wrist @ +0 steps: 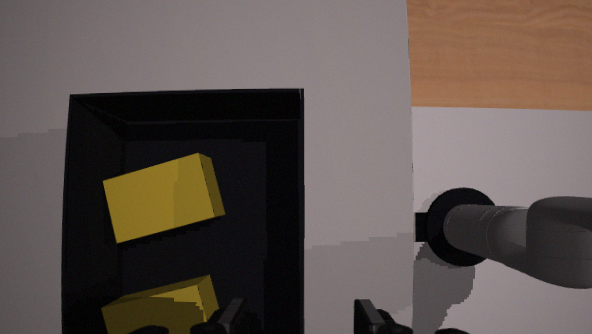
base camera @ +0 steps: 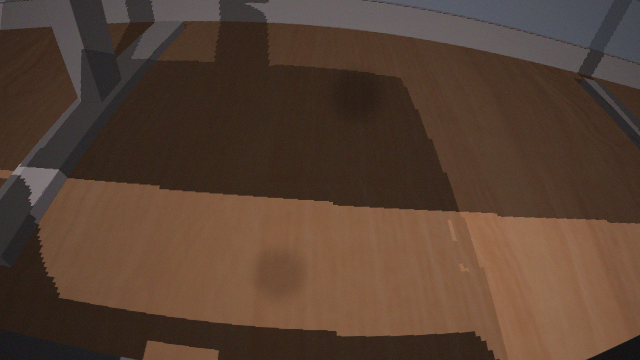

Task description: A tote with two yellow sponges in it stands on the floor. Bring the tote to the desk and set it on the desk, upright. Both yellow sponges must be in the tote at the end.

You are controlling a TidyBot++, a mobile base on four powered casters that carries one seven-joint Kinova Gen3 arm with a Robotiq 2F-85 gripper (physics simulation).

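Where they show: gripper, fingertip midpoint: [wrist: 301,319]; arm's base at its link origin: [wrist: 464,227].
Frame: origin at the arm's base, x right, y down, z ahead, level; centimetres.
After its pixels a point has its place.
A black tote [wrist: 285,200] @(x 5.8, y -32.7, z 34.5 cm) stands upright on the pale grey desk top [wrist: 355,150] @(x 11.1, y -32.4, z 27.1 cm) in the wrist view. Its near end runs out of the picture at the bottom. One yellow sponge [wrist: 160,200] @(x 5.8, y -37.2, z 46.1 cm) lies inside it, on the tote's floor. A second yellow sponge [wrist: 160,309] @(x -4.5, y -37.2, z 46.0 cm) also lies in it, partly hidden at the bottom edge. My gripper [wrist: 298,316] @(x 0.4, y -52.5, z 32.6 cm) is open and empty, above the tote, with one finger on each side of its right wall line. The tote does not show in the base camera view.
The desk edge runs down the wrist view, with my base top [wrist: 500,145] and grey arm [wrist: 560,240] @(x 1.1, y -31.7, z 3.3 cm) beyond it, and wooden floor [wrist: 500,55] @(x 53.7, y 39.6, z -34.4 cm). In the base camera view, a grey metal foot beam [base camera: 95,115] stands at left, another bar [base camera: 611,106] at right, a wall behind.
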